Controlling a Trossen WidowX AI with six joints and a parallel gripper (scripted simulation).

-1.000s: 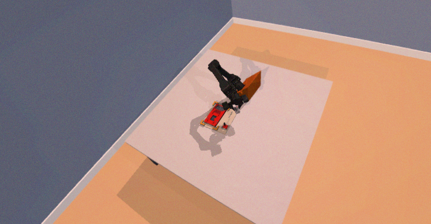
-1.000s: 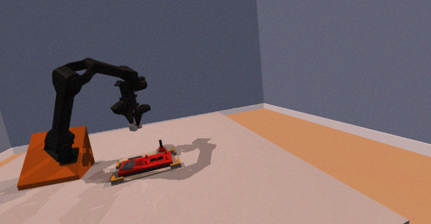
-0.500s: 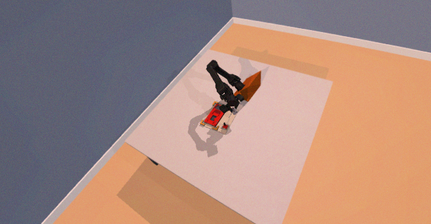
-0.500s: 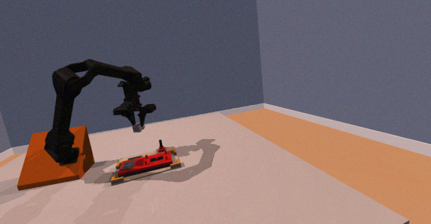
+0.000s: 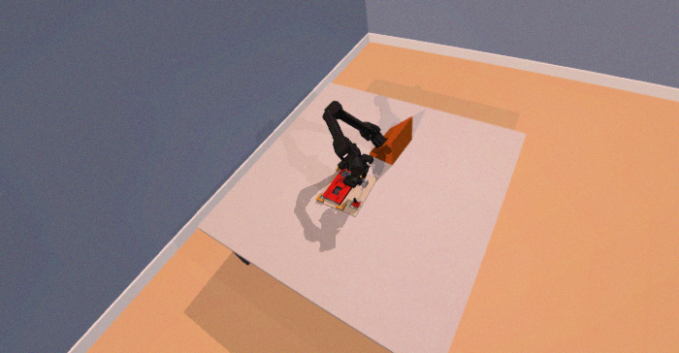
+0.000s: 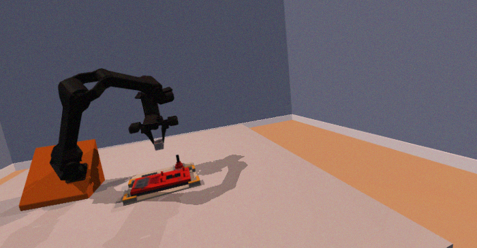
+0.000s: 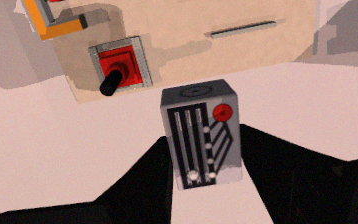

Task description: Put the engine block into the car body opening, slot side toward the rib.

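My gripper tip is 2 cm short of the grey clamp cradle, 11 cm to the left of it and 11 cm above it. Round my gripper tip: grey engine block: 1 cm below.
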